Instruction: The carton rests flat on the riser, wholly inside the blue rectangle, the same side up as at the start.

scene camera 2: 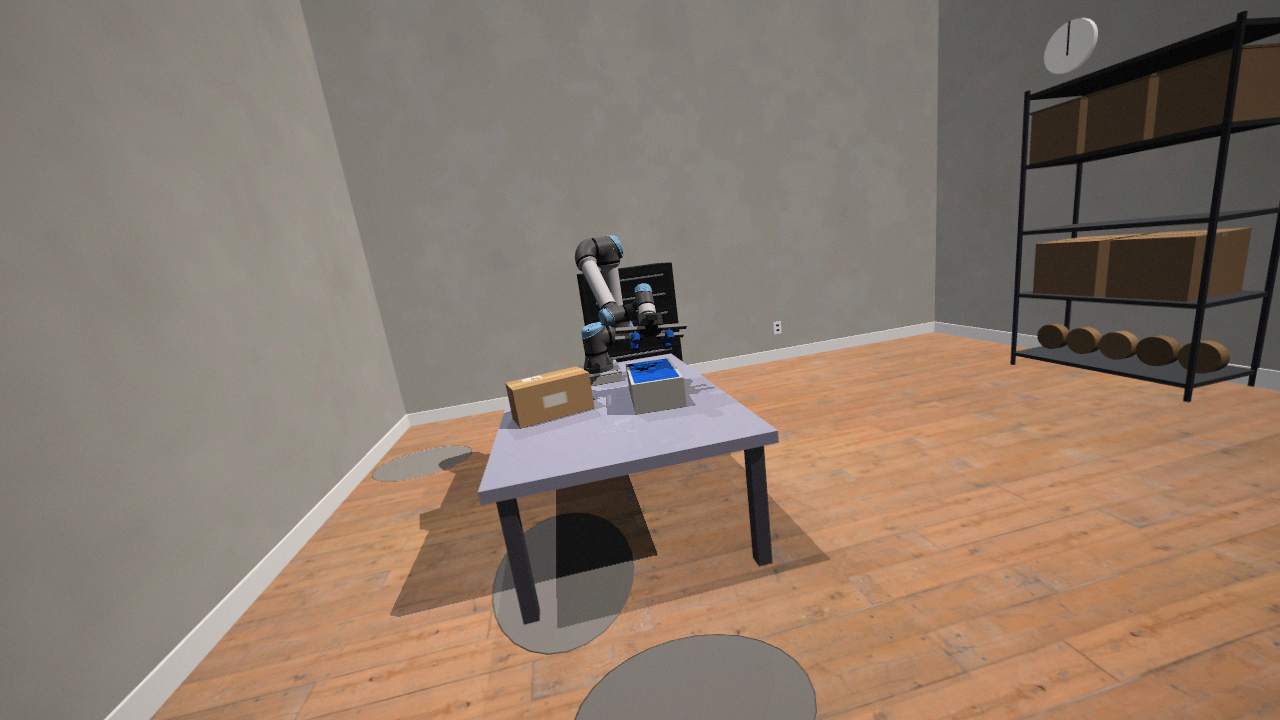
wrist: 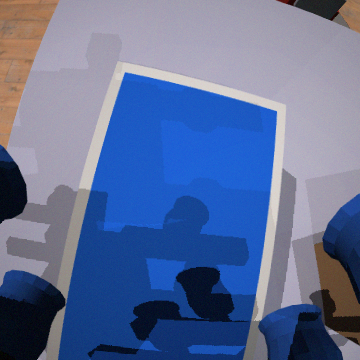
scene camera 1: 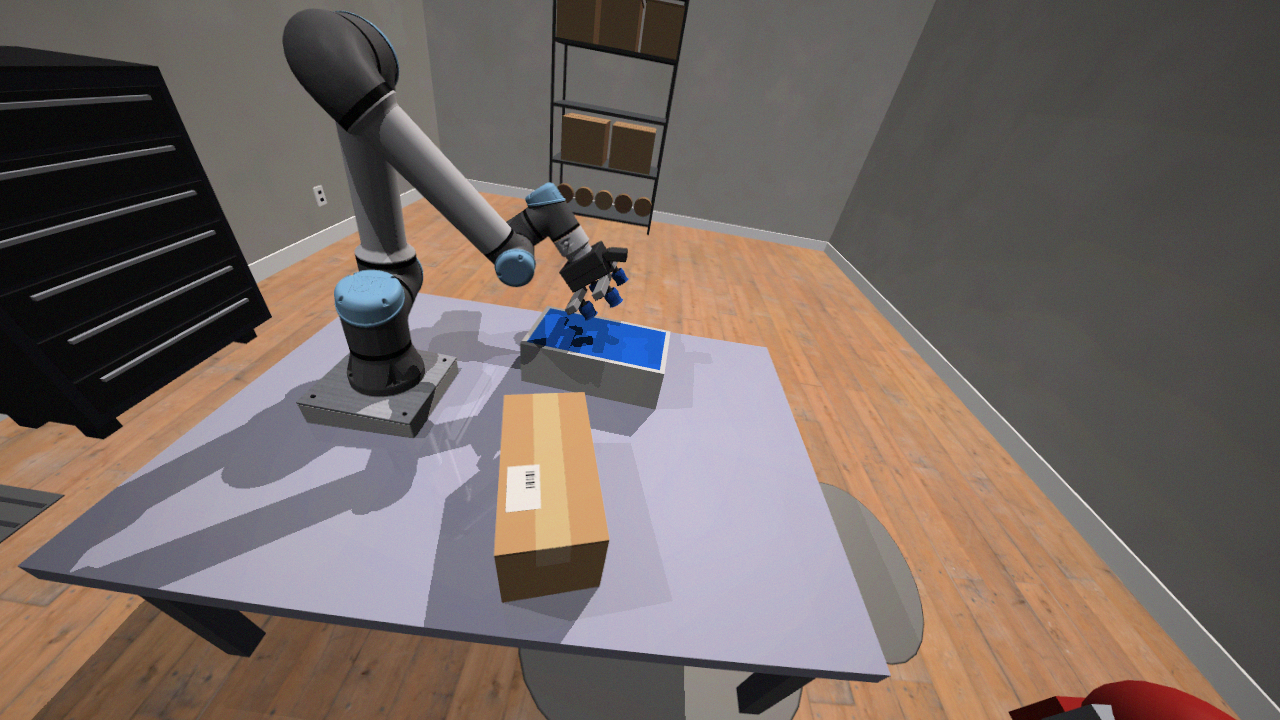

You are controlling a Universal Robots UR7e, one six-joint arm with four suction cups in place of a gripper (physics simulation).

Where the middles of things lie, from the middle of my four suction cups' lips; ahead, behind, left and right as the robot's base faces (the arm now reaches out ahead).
Now: the riser with blue rectangle point(scene camera 1: 606, 358) 18 cm below my suction cup and 2 cm to the right of it. Also, from my suction cup: brown carton point(scene camera 1: 551, 537) 45 cm to the right, 16 cm below, 5 cm behind.
